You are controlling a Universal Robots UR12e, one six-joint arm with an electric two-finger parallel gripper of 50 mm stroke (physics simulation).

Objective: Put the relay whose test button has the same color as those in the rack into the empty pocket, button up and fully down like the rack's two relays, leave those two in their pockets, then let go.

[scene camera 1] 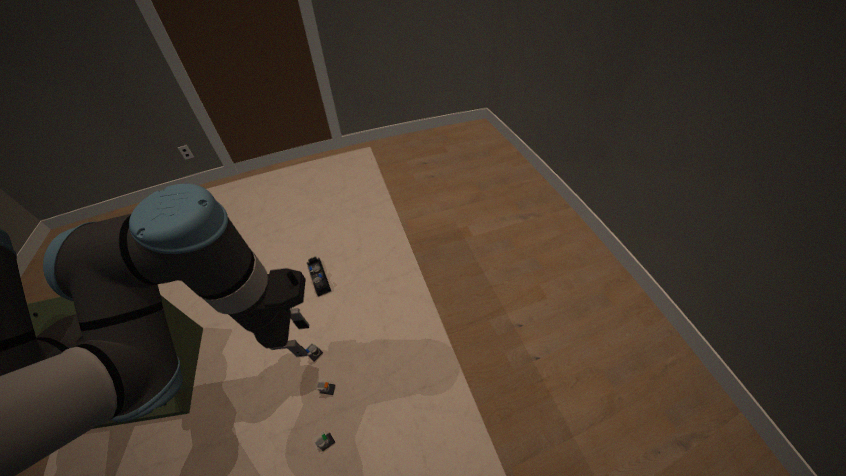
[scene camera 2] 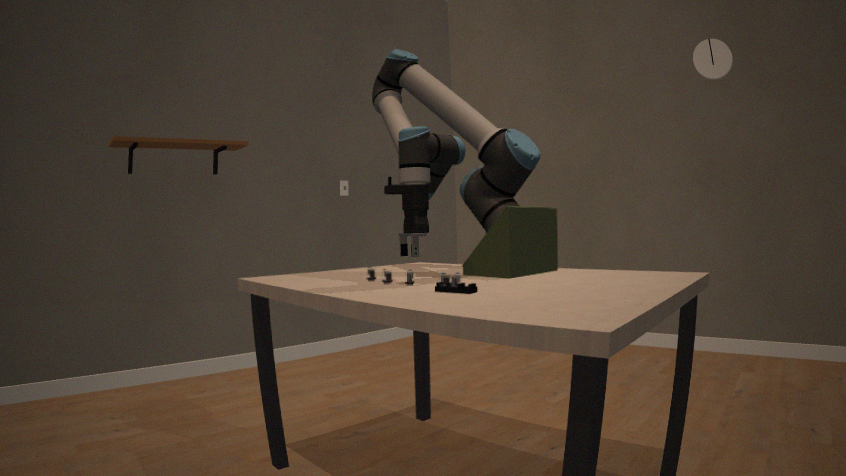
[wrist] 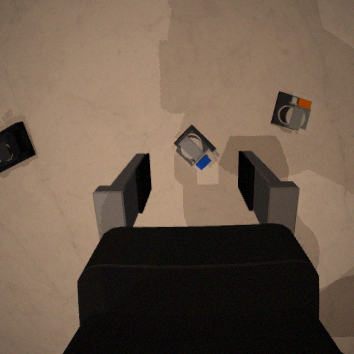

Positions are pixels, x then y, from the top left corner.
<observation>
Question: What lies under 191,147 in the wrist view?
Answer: A relay.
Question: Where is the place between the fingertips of my gripper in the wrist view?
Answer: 194,170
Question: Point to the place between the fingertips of my gripper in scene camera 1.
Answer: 303,340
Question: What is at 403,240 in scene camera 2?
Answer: My gripper.
</observation>
